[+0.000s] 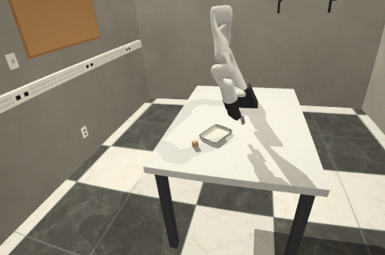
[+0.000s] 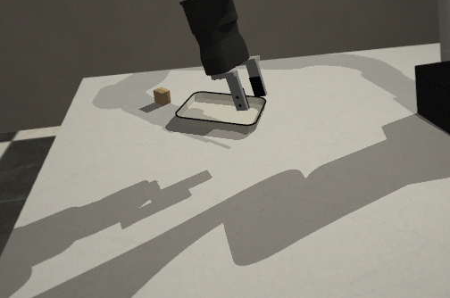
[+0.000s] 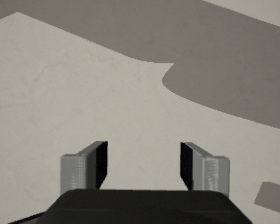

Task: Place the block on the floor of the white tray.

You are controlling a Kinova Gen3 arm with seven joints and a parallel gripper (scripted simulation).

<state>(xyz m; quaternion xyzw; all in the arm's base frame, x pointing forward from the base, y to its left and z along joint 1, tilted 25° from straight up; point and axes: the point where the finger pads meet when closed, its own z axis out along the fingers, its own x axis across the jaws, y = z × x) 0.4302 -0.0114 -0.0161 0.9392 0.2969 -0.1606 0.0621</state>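
The tan block lies 240 mm to the right of my hand, 130 mm ahead of it and 90 mm below it. Also, from my hand: white tray 130 mm to the right, 90 mm below, 20 mm ahead.
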